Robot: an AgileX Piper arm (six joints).
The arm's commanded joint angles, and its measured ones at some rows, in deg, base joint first. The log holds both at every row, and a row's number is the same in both.
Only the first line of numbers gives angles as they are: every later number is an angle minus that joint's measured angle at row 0.
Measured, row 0:
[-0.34, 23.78, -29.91, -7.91, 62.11, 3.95]
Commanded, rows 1 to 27:
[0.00, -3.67, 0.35, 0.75, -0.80, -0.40]
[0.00, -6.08, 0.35, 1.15, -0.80, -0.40]
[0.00, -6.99, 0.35, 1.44, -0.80, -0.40]
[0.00, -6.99, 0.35, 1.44, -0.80, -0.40]
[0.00, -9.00, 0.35, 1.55, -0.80, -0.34]
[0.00, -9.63, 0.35, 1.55, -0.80, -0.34]
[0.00, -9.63, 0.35, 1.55, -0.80, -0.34]
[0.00, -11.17, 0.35, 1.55, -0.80, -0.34]
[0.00, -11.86, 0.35, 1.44, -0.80, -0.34]
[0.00, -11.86, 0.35, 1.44, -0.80, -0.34]
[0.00, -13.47, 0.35, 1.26, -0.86, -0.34]
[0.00, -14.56, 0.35, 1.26, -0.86, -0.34]
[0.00, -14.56, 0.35, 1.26, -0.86, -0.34]
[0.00, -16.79, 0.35, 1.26, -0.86, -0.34]
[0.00, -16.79, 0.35, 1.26, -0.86, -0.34]
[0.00, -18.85, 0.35, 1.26, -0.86, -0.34]
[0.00, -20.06, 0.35, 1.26, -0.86, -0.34]
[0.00, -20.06, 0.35, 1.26, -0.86, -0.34]
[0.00, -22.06, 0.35, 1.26, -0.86, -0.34]
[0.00, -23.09, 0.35, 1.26, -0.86, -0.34]
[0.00, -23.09, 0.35, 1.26, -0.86, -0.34]
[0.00, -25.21, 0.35, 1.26, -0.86, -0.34]
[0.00, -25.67, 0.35, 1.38, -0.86, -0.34]
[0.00, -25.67, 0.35, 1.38, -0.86, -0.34]
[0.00, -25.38, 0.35, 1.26, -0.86, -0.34]
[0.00, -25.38, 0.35, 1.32, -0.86, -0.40]
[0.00, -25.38, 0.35, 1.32, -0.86, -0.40]
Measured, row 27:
[0.00, -24.01, 0.17, 1.44, -0.23, 0.00]
